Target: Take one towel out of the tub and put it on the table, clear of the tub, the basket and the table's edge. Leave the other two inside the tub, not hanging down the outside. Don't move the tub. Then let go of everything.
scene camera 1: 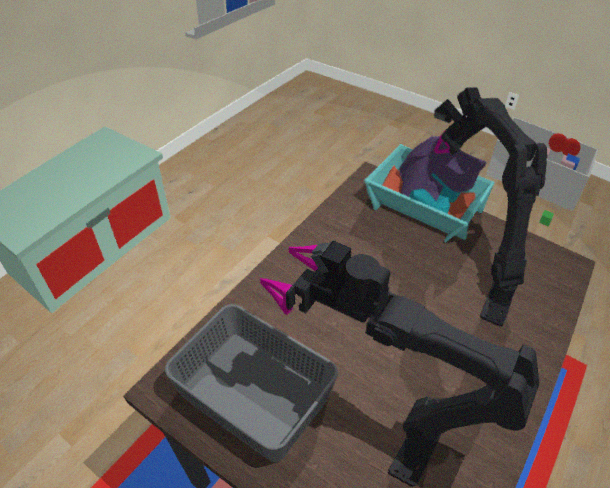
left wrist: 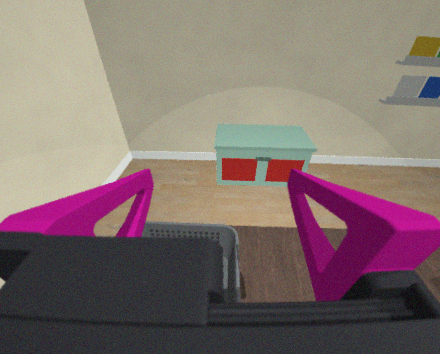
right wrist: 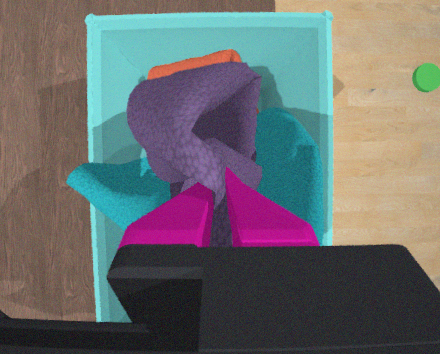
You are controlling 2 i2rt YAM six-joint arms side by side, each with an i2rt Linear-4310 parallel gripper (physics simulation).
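Note:
The teal-blue tub (scene camera 1: 414,207) (right wrist: 210,16) stands at the table's far end. My right gripper (scene camera 1: 442,146) (right wrist: 219,176) is shut on the purple towel (scene camera 1: 419,167) (right wrist: 165,115), pinched and raised above the tub, its lower folds still down in it. The darker teal towel (scene camera 1: 429,199) (right wrist: 290,165) lies beneath; a corner of it reaches across the tub's left rim in the right wrist view. The orange towel (scene camera 1: 392,180) (right wrist: 195,64) shows at both ends in scene camera 1. My left gripper (scene camera 1: 276,264) (left wrist: 220,176) is open and empty, high beside the basket.
The grey basket (scene camera 1: 218,422) (left wrist: 230,235) stands at the near end of the brown table (scene camera 1: 381,244) (left wrist: 270,265) (right wrist: 45,50). The table's edge runs close to the tub and basket. A mint cabinet (scene camera 1: 76,173) (left wrist: 262,137) and a green block (scene camera 1: 546,218) (right wrist: 426,77) are on the floor.

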